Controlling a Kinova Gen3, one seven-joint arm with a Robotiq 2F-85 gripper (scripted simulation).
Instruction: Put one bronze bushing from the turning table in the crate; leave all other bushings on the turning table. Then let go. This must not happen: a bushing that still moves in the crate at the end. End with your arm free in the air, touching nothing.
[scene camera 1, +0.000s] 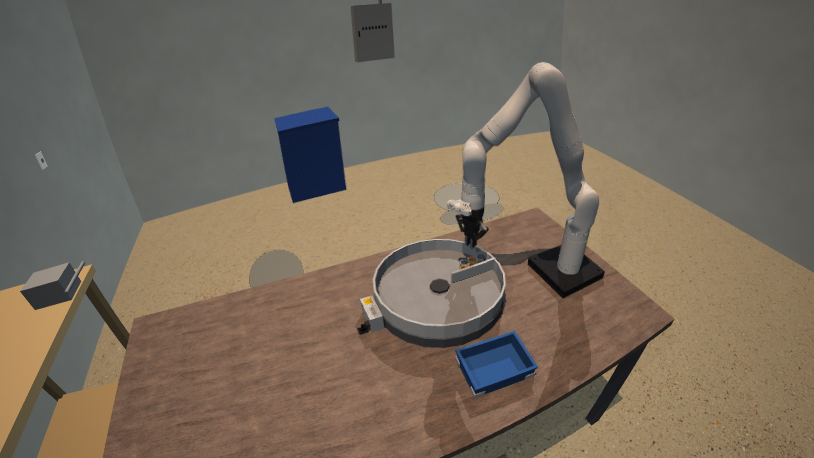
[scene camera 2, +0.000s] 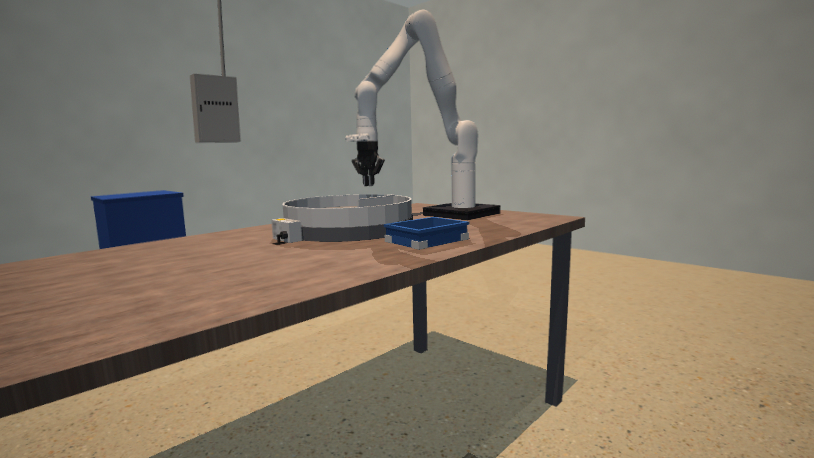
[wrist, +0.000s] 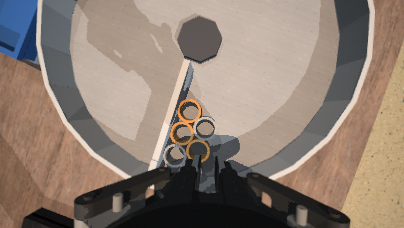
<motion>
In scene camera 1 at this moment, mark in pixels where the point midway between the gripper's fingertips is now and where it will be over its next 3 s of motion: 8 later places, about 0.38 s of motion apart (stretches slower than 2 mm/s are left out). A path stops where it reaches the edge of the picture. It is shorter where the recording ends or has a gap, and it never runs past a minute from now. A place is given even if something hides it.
My gripper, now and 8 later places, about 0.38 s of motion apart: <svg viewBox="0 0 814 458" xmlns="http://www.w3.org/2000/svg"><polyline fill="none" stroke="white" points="470,245 471,246 470,248 470,250 470,253 470,255 470,256 470,258 470,259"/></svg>
</motion>
